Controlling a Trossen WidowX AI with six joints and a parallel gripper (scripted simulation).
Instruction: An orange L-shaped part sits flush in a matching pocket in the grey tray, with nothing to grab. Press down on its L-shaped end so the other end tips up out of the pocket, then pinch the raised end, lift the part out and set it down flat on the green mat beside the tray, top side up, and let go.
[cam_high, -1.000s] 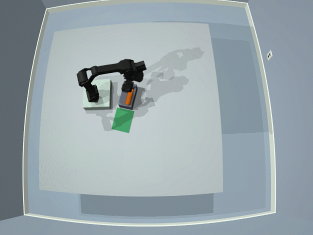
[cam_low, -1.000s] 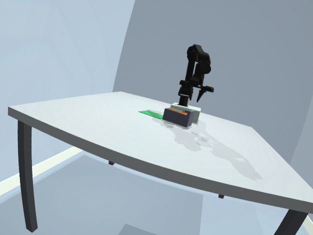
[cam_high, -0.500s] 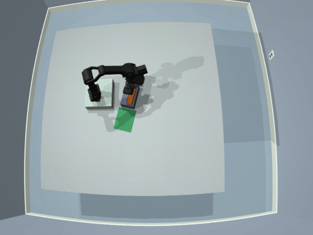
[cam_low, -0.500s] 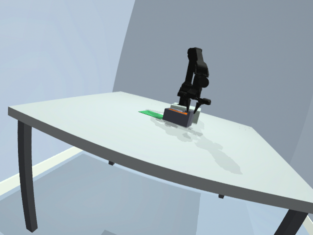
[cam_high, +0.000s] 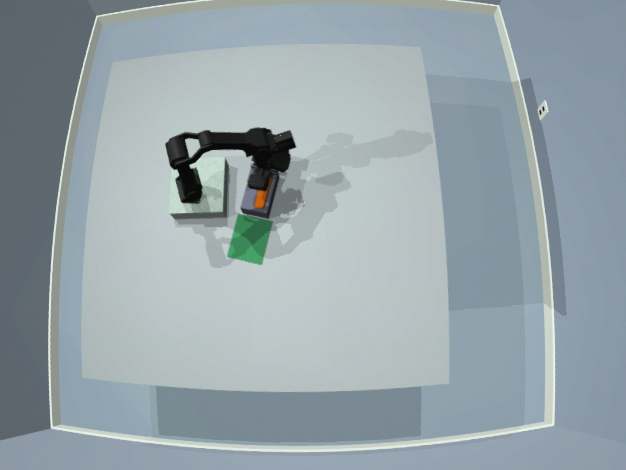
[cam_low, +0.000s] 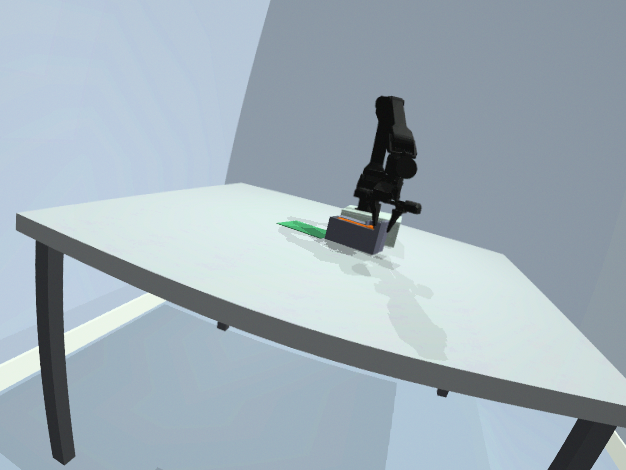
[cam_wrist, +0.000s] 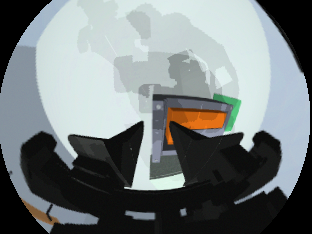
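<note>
The orange L-shaped part is 20 mm behind my gripper tip, 60 mm to the right of it and 20 mm below it. From my gripper tip the other things lie so: green mat (40 mm behind, 220 mm to the right, 80 mm below).
</note>
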